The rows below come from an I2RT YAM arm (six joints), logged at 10 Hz.
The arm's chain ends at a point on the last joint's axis. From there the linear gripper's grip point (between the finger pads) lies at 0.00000 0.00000 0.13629 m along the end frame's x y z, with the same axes.
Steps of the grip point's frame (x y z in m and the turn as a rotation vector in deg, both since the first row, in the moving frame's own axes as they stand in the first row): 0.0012 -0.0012 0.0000 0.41 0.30 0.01; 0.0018 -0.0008 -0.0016 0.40 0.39 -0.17; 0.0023 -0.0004 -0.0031 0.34 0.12 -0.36; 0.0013 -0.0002 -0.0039 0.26 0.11 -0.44; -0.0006 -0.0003 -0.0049 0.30 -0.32 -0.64; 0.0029 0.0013 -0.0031 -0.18 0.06 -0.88; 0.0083 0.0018 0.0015 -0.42 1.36 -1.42; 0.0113 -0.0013 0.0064 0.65 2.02 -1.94; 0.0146 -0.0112 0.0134 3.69 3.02 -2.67; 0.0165 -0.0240 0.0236 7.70 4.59 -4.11
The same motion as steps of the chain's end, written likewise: 0.0005 -0.0002 0.0000 0.41 0.30 0.01; 0.0009 0.0002 -0.0016 0.40 0.39 -0.17; 0.0020 0.0004 -0.0031 0.34 0.12 -0.36; 0.0010 0.0004 -0.0039 0.26 0.11 -0.44; 0.0002 0.0004 -0.0049 0.30 -0.32 -0.64; 0.0028 0.0009 -0.0031 -0.18 0.06 -0.88; 0.0051 0.0008 0.0015 -0.42 1.36 -1.42; 0.0065 0.0003 0.0065 0.65 2.02 -1.94; 0.0076 -0.0023 0.0139 3.69 3.02 -2.67; 0.0063 -0.0054 0.0253 7.70 4.59 -4.11
